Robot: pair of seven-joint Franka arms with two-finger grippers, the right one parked.
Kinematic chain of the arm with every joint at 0, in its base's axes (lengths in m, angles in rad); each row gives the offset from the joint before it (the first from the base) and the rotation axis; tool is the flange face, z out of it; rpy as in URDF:
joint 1: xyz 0 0 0.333 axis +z
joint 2: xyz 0 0 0 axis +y
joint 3: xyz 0 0 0.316 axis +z
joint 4: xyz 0.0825 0 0 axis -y
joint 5: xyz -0.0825 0 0.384 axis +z
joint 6: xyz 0 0 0 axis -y
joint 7: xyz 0.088 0 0 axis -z
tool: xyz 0 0 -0.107 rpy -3.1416 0 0
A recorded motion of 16 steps. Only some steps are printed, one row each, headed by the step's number.
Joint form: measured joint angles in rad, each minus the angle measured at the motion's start. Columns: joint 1, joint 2, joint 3, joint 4, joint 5, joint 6, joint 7.
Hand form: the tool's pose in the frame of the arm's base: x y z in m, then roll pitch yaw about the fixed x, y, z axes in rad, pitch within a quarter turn. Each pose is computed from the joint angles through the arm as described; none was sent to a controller.
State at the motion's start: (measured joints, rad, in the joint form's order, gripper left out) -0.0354 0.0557 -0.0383 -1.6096 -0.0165 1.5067 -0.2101
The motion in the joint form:
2: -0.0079 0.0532 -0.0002 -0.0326 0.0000 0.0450 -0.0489
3: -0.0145 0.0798 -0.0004 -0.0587 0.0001 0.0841 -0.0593
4: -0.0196 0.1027 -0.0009 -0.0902 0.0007 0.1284 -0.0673
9: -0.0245 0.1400 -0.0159 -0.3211 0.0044 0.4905 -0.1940
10: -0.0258 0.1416 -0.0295 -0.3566 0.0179 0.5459 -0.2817
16: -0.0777 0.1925 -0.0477 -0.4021 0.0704 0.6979 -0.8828
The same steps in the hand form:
2: 0.5720 -0.0477 0.5282 -3.1100 0.1979 0.1815
3: 0.5781 -0.0520 0.5035 -3.1050 0.2109 0.1866
4: 0.5824 -0.0554 0.4786 -3.1006 0.2203 0.1903
9: 0.5818 -0.0663 0.3772 -3.1099 0.1268 0.2981
10: 0.5784 -0.0738 0.3648 -3.1000 0.1031 0.3648
16: 0.5774 -0.1132 0.3274 -3.0838 0.0068 0.8629

